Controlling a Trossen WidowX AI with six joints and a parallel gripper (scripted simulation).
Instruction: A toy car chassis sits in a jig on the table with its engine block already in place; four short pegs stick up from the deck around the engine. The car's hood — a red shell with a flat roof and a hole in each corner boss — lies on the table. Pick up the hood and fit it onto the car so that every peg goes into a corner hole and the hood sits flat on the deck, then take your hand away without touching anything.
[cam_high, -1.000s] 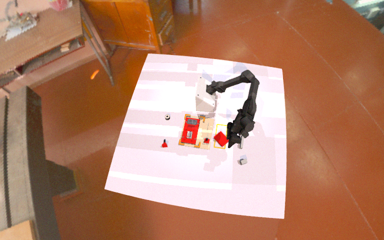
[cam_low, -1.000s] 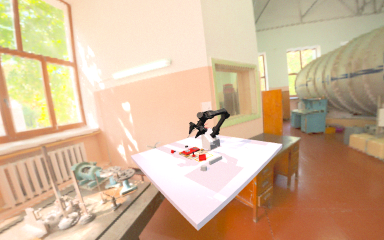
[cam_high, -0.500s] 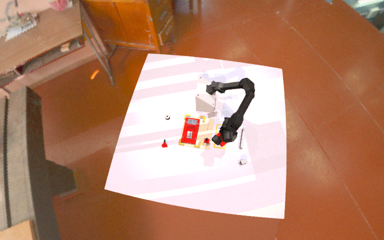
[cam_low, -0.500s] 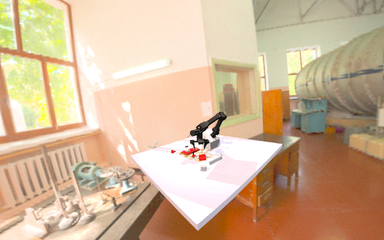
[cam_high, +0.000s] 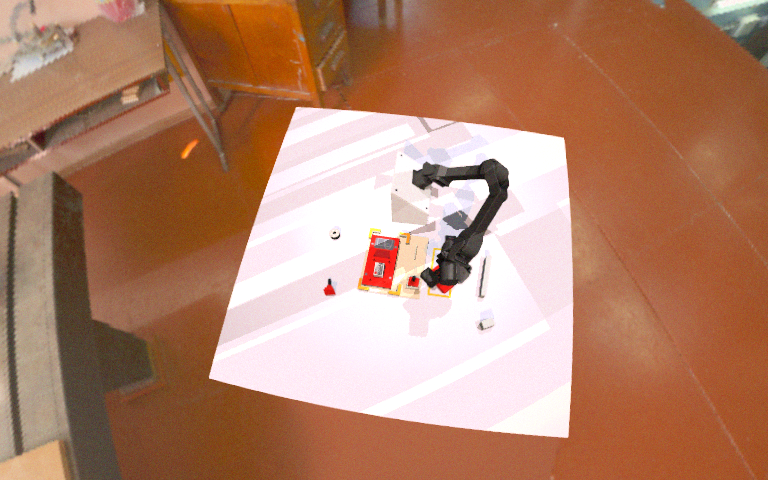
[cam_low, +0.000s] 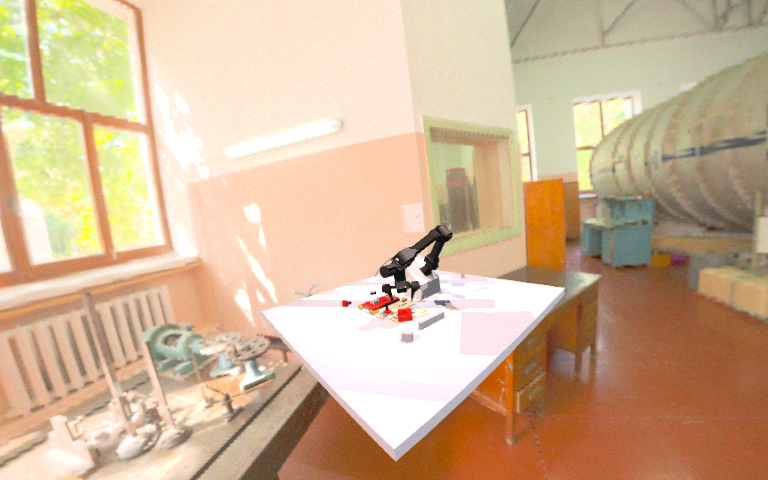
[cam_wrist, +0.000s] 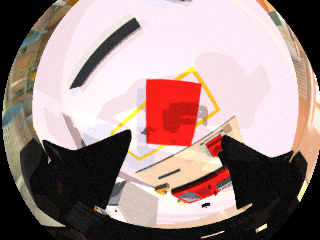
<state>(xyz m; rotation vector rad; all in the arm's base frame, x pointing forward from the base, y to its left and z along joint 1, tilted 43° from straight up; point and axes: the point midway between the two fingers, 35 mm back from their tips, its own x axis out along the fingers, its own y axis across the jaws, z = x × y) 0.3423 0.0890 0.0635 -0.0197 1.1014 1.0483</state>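
Right now the red hood is 6 cm below my gripper tip. From my gripper tip the other things lie so: grey bar (16 cm to the left, 6 cm below, 2 cm behind); then grey block (17 cm to the left, 16 cm ahead, 6 cm below); then beige jig (19 cm to the right, 7 cm below, 5 cm behind).
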